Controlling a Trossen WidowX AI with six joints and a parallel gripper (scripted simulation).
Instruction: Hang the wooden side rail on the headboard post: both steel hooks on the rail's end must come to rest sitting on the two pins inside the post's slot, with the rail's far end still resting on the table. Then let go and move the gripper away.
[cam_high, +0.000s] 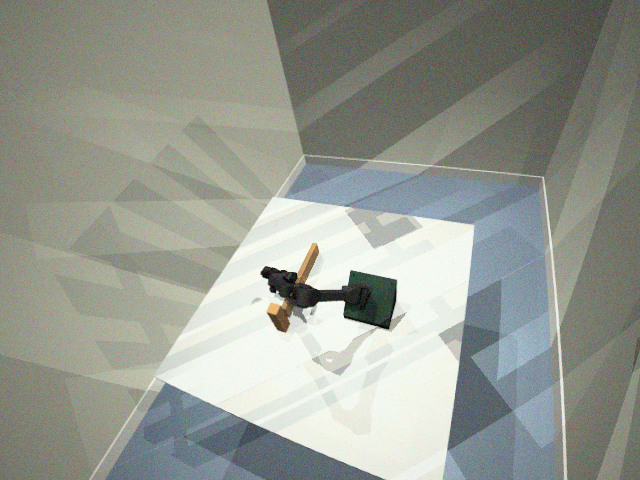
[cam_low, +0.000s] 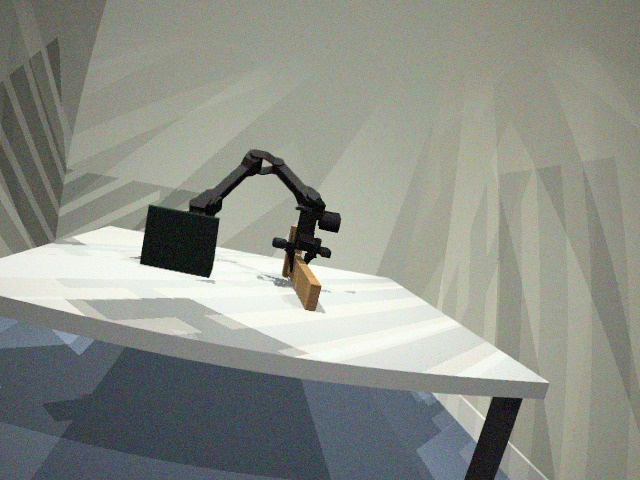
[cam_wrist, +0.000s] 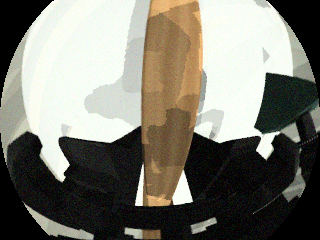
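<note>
Now: gripper tip 20 mm past the wooden headboard post, 140 mm to the right of it and 40 mm below it.
</note>
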